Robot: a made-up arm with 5 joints. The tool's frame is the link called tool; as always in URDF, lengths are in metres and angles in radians. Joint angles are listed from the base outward. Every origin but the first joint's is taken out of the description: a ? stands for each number. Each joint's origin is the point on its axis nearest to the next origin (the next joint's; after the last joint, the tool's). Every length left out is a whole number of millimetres.
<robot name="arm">
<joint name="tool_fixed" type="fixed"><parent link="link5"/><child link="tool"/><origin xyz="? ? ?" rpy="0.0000 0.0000 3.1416"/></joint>
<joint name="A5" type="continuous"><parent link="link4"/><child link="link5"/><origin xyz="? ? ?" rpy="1.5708 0.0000 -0.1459"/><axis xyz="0 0 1"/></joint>
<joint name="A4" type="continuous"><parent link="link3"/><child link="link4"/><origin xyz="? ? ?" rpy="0.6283 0.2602 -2.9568"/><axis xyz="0 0 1"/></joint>
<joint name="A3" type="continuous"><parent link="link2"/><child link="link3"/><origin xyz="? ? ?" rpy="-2.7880 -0.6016 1.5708"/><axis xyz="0 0 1"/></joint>
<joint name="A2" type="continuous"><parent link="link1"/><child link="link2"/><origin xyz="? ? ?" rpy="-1.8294 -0.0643 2.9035"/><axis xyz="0 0 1"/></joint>
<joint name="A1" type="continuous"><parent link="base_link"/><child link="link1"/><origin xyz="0.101 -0.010 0.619" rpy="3.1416 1.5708 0.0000"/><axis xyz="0 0 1"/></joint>
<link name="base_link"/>
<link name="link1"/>
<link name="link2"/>
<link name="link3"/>
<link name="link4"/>
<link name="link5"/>
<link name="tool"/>
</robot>
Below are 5 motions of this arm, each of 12 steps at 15 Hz.
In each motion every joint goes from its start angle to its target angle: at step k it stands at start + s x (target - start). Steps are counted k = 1, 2, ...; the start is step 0. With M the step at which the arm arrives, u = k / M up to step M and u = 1 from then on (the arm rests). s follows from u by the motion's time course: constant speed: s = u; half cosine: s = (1 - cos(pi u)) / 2; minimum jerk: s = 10 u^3 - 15 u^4 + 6 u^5.
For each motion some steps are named. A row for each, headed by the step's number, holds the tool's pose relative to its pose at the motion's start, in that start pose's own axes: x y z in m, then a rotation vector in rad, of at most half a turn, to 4 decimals.
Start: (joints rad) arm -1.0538 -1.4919 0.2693 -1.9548 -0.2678
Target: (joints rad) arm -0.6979 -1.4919 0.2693 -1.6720 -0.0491
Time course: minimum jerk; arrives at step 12
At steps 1, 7, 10, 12:
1: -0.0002 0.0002 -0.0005 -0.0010 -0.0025 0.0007
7: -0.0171 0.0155 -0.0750 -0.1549 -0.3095 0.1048
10: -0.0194 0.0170 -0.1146 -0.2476 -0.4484 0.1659
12: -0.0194 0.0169 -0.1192 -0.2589 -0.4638 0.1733

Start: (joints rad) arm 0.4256 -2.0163 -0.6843 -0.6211 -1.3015
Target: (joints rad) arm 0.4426 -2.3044 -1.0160 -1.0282 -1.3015
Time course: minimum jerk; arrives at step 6
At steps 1, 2, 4, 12:
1: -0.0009 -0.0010 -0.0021 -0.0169 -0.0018 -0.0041
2: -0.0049 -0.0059 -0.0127 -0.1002 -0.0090 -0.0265
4: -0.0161 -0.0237 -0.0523 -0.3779 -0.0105 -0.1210
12: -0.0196 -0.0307 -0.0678 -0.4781 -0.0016 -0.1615

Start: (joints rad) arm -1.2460 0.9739 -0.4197 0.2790 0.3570
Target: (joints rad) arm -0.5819 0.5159 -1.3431 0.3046 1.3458
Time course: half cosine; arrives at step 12
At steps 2, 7, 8, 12:
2: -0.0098 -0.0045 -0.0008 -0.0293 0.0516 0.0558
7: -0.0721 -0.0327 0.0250 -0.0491 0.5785 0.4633
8: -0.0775 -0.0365 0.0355 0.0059 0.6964 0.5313
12: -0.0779 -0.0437 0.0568 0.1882 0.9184 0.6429

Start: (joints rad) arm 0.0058 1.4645 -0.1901 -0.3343 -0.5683
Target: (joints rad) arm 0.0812 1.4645 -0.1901 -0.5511 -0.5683
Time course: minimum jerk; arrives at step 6
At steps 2, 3, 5, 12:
2: 0.0057 -0.0024 -0.0003 -0.0208 0.0426 -0.0148
3: 0.0136 -0.0059 -0.0010 -0.0487 0.1020 -0.0349
5: 0.0259 -0.0120 -0.0025 -0.0911 0.1986 -0.0659
12: 0.0268 -0.0125 -0.0027 -0.0942 0.2060 -0.0682

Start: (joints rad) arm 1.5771 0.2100 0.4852 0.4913 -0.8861
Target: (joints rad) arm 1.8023 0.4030 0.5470 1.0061 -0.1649
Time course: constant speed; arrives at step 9
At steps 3, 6, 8, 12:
3: -0.0351 -0.0179 -0.0228 0.0604 -0.1357 0.2765
6: -0.0635 -0.0446 -0.0540 0.0910 -0.2849 0.5566
8: -0.0769 -0.0664 -0.0790 0.0943 -0.3909 0.7440
12: -0.0815 -0.0782 -0.0925 0.0905 -0.4457 0.8377

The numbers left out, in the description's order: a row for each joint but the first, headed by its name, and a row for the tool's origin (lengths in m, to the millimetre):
tool: 0.021 -0.106 0.000
A5: 0.026 -0.044 0.000
A4: 0.034 0.021 0.000
A3: 0.137 0.154 0.000
A2: 0.092 -0.154 0.000

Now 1 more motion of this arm.
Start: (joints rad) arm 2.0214 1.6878 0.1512 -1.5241 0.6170
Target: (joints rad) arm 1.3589 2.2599 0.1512 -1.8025 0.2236
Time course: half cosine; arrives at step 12
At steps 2, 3, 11, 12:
2: 0.0204 0.0075 0.0057 -0.0078 0.0772 -0.0143
3: 0.0458 0.0170 0.0103 -0.0198 0.1690 -0.0345
11: 0.3281 0.1175 -0.1048 -0.3235 1.1103 -0.4290
12: 0.3331 0.1187 -0.1101 -0.3328 1.1284 -0.4400

